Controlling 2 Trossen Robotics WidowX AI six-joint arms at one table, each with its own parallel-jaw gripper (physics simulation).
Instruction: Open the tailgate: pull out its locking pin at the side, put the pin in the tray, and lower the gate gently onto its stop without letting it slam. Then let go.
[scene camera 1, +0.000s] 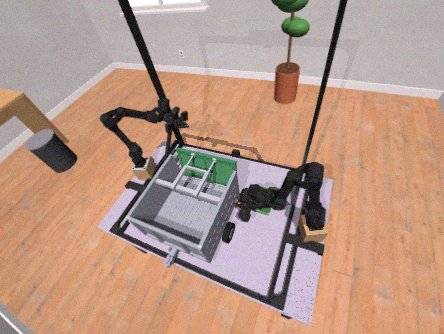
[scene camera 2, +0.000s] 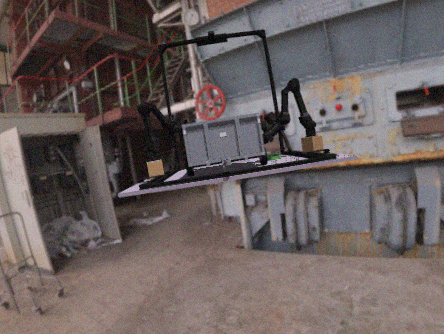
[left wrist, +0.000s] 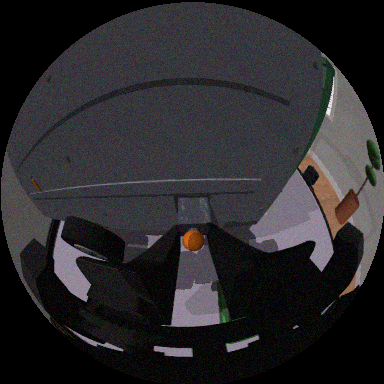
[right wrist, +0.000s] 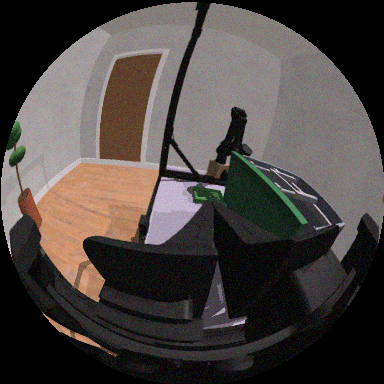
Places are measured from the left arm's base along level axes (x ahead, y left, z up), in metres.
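Pixels of known places: left gripper, fingertip midpoint: (scene camera 1: 236, 203) (left wrist: 192, 228); right gripper, fingertip midpoint: (scene camera 1: 188, 126) (right wrist: 210, 207); left arm's base, link origin: (scene camera 1: 314, 223) (scene camera 2: 311, 136) (right wrist: 219, 161); right arm's base, link origin: (scene camera 1: 140, 163) (scene camera 2: 153, 160).
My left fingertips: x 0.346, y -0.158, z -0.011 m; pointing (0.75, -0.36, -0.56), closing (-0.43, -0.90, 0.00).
Observation:
Ahead of a thing's pixels: the offset from my left fingertips to its top centre. "*": to the spot under its first point.
The green tailgate (scene camera 1: 226, 172) (left wrist: 326, 97) (right wrist: 262, 195) stands upright at the back end of the grey trailer (scene camera 1: 223, 207) (scene camera 2: 223, 142) (left wrist: 165, 135). My left gripper (scene camera 1: 238, 203) (left wrist: 192, 228) is beside the trailer's side wall, shut on the locking pin, whose orange head {dx -0.012, dy +0.007, dz +0.018 m} (left wrist: 193, 241) shows between the fingertips, right below a small grey block on the trailer. The pin's shaft is hidden. The green tray {dx -0.142, dy -0.056, dz -0.084 m} (scene camera 1: 263, 211) (scene camera 2: 274, 157) (left wrist: 223, 307) (right wrist: 201, 194) lies on the table, partly under the left arm. My right gripper (scene camera 1: 186, 122) (right wrist: 210, 207) is shut and empty, raised behind the tailgate.
A black trailer wheel {dx +0.058, dy +0.131, dz -0.002 m} (scene camera 1: 228, 232) (left wrist: 92, 239) is near the left gripper. Pale rails {* dx +0.154, dy +0.003, dz +0.174 m} (scene camera 1: 200, 189) cross the trailer's open top, and a hitch {* dx +0.337, dy +0.232, dz -0.024 m} (scene camera 1: 171, 256) sticks out at its front. Black frame bars (scene camera 1: 215, 281) edge the table, with tall posts (scene camera 1: 327, 70) rising from it.

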